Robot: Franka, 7 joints.
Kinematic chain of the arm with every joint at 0, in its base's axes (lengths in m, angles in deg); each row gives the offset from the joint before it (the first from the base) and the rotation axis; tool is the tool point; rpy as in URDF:
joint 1: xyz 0 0 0.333 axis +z
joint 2: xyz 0 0 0 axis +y
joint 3: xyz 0 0 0.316 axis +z
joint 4: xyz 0.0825 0 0 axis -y
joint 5: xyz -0.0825 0 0.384 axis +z
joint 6: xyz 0 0 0 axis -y
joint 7: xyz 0.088 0 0 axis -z
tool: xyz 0 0 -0.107 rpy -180 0 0
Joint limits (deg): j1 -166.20..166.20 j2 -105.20..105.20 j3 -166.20..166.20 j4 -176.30..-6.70 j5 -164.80..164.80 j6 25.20..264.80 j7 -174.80..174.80
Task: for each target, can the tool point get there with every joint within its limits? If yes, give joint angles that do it. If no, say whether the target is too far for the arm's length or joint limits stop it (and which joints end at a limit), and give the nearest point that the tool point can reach.
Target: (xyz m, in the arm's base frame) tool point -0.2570 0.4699 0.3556
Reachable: yes | joints 45.01 37.93 87.54 -118.60 -56.62 94.89 117.39
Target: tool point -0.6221 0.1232 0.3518
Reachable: yes | joints 42.12 -31.51 119.86 -108.44 48.03 130.31 142.20
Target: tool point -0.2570 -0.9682 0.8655
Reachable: no: too far | nearest point -0.1943 -0.7322 0.7357 | short by 0.277 m
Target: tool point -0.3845 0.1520 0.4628
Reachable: yes | joints 59.83 -85.05 61.08 -152.88 139.66 44.46 -36.08
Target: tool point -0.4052 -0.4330 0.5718
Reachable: yes | joints 134.58 -21.02 80.33 -106.04 59.15 122.35 -116.64
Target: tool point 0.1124 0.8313 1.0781
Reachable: no: too far | nearest point 0.0859 0.6356 0.9027 | short by 0.264 m
